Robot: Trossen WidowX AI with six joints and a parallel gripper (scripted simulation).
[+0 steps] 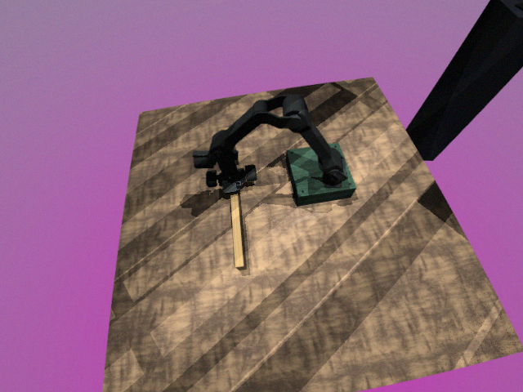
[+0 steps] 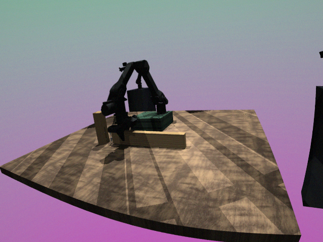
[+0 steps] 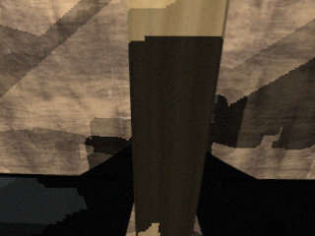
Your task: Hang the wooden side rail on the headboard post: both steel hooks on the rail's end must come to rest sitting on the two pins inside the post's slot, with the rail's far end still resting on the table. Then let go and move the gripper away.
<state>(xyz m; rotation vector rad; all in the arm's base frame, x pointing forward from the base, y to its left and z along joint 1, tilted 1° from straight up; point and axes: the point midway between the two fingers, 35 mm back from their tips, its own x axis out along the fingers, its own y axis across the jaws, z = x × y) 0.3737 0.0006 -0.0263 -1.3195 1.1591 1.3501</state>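
Right now the headboard post is 140 mm to the right of my gripper tip, 60 mm above it and 30 mm ahead of it.
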